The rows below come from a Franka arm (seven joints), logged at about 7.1 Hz.
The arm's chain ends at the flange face. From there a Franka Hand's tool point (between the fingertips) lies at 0.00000 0.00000 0.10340 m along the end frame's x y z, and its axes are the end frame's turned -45 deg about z.
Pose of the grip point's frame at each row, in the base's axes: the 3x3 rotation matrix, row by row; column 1 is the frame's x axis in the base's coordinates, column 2 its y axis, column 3 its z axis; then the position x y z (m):
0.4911 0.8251 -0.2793; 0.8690 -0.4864 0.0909; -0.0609 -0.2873 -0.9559; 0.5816 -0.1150 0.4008
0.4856 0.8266 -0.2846; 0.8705 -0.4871 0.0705; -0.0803 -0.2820 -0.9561; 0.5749 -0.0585 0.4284
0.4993 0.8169 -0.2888; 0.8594 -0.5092 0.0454; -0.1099 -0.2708 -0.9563; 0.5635 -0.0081 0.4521
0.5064 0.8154 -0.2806; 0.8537 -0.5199 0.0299; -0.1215 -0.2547 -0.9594; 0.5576 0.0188 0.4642
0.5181 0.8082 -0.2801; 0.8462 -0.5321 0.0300; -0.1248 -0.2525 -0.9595; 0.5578 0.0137 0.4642
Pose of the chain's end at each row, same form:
0.9307 0.2362 -0.2793; 0.2705 -0.9584 0.0909; -0.2462 -0.1601 -0.9559; 0.6105 -0.1244 0.4996
0.9279 0.2411 -0.2846; 0.2711 -0.9600 0.0705; -0.2562 -0.1426 -0.9561; 0.6043 -0.0658 0.5273
0.9307 0.2246 -0.2888; 0.2476 -0.9677 0.0454; -0.2692 -0.1138 -0.9563; 0.5934 -0.0128 0.5510
0.9347 0.2185 -0.2806; 0.2360 -0.9713 0.0299; -0.2660 -0.0942 -0.9594; 0.5866 0.0157 0.5634
0.9378 0.2051 -0.2801; 0.2221 -0.9746 0.0300; -0.2668 -0.0903 -0.9595; 0.5868 0.0106 0.5634

